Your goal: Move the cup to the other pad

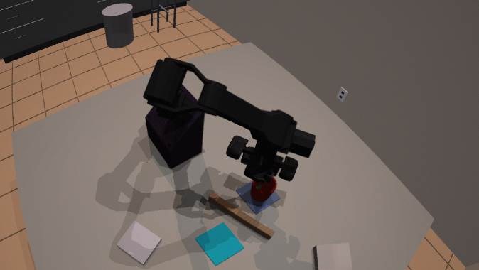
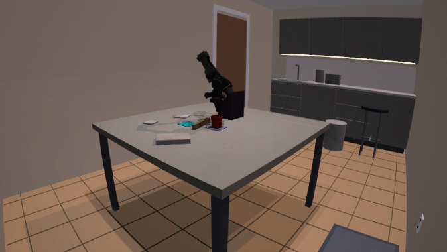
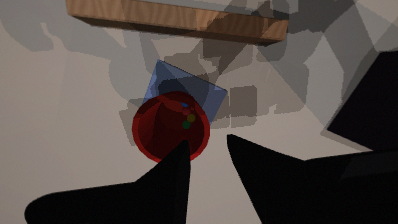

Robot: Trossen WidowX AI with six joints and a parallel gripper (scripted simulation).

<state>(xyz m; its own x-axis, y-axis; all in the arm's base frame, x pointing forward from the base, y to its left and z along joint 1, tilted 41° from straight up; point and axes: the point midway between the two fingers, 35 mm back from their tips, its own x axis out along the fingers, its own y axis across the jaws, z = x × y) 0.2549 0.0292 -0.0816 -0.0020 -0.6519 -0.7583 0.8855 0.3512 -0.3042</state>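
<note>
Right now the red cup is 60 mm below my gripper tip, 30 mm ahead of it and 10 mm to the left of it. From my gripper tip the other things lie so: teal pad: 190 mm to the right, 110 mm below, 90 mm ahead; then grey flat block: 390 mm ahead, 90 mm below, 10 mm to the left; then wooden bar: 90 mm to the right, 90 mm below, 60 mm ahead.
</note>
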